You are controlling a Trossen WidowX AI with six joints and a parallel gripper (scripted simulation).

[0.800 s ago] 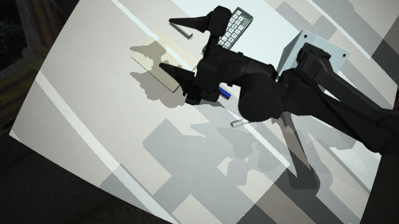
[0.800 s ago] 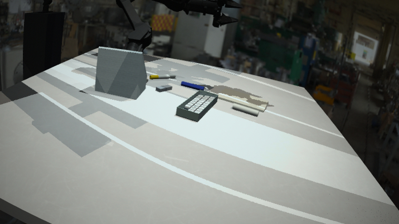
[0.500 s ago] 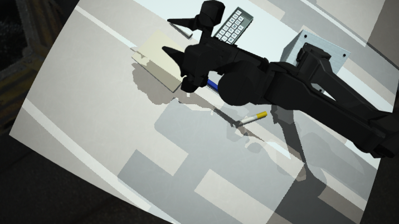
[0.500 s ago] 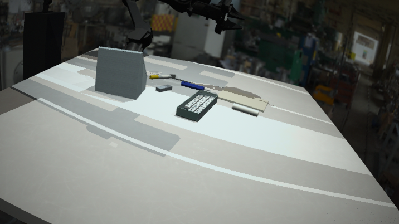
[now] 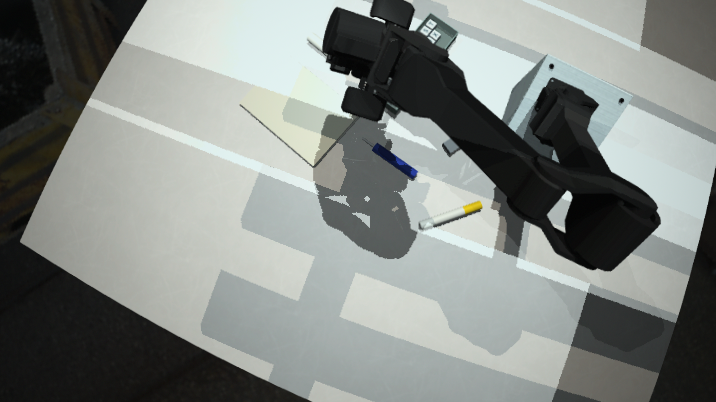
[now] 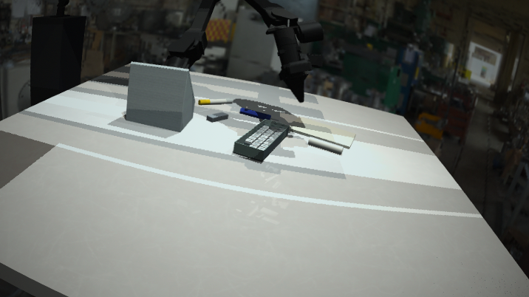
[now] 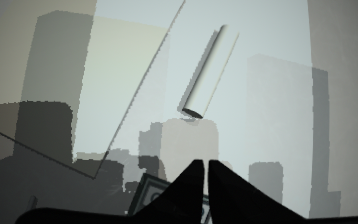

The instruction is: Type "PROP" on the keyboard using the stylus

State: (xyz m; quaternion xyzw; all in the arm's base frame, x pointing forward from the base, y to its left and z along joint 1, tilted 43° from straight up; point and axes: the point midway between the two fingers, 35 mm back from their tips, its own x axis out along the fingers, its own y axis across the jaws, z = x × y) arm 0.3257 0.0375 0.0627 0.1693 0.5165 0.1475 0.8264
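The blue stylus lies 110 mm to the left of my gripper tip, 90 mm below it and 80 mm behind it. From my gripper tip the other things lie so: white cylinder: 90 mm below, 80 mm ahead, 40 mm to the right; small grey block: 220 mm behind, 90 mm below, 40 mm to the left; pale notepad: 100 mm below, 90 mm to the left, 90 mm ahead.
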